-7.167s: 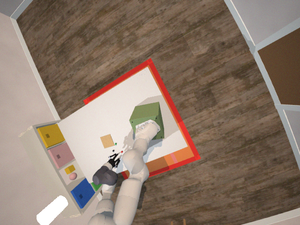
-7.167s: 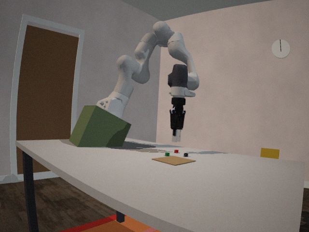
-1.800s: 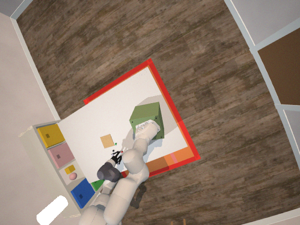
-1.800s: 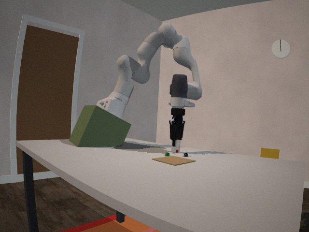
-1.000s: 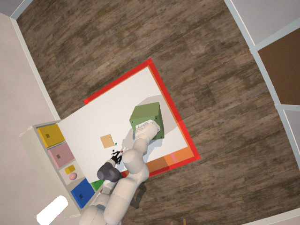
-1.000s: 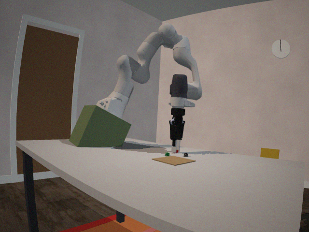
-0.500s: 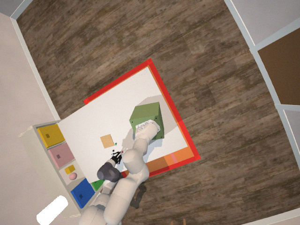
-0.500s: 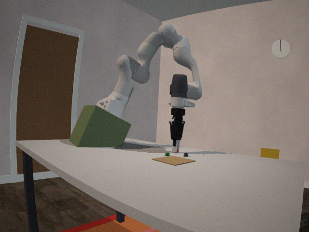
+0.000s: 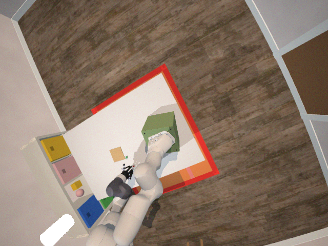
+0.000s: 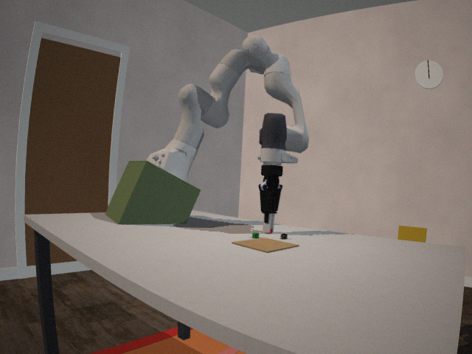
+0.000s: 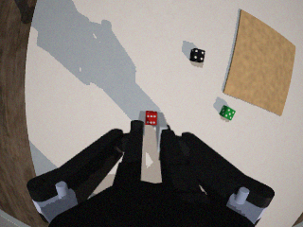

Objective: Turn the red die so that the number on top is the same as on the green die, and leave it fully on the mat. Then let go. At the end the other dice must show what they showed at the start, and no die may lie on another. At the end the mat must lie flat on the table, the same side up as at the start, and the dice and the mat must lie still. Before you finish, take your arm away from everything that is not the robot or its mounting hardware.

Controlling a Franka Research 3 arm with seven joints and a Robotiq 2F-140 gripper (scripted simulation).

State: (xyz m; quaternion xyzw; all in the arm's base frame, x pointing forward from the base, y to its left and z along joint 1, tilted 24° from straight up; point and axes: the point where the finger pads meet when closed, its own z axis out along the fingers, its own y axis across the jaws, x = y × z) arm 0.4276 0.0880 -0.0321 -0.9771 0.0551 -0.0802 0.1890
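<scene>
Now: the black die 9 cm ahead of my hand, 6 cm to the right of it and 3 cm below it. Round my hand: green die (1 cm ahead, 11 cm to the right, 3 cm below); tan mat (9 cm ahead, 19 cm to the right, 4 cm below); red die (1 cm ahead, 3 cm below).
</scene>
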